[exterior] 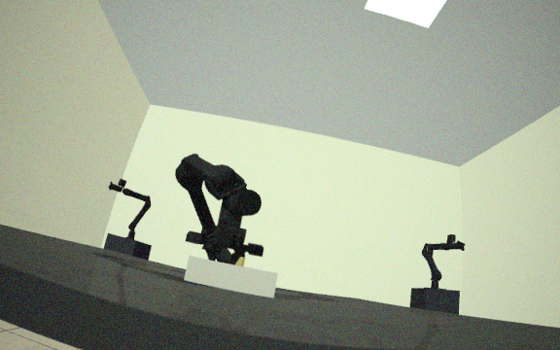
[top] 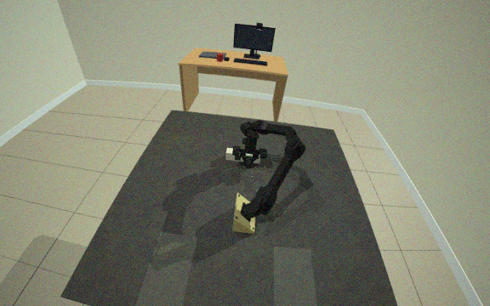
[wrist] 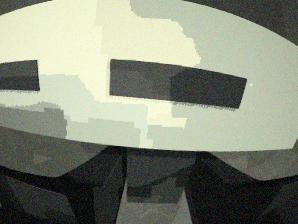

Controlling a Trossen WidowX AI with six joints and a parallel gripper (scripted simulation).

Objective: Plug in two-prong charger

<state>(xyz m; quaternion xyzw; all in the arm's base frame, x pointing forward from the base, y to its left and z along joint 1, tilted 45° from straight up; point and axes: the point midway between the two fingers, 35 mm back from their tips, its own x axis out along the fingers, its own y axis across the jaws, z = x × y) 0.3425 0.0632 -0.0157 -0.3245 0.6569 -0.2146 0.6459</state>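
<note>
Right now my gripper tip is 2 cm short of the dark two-prong charger and 1 cm below it.
</note>
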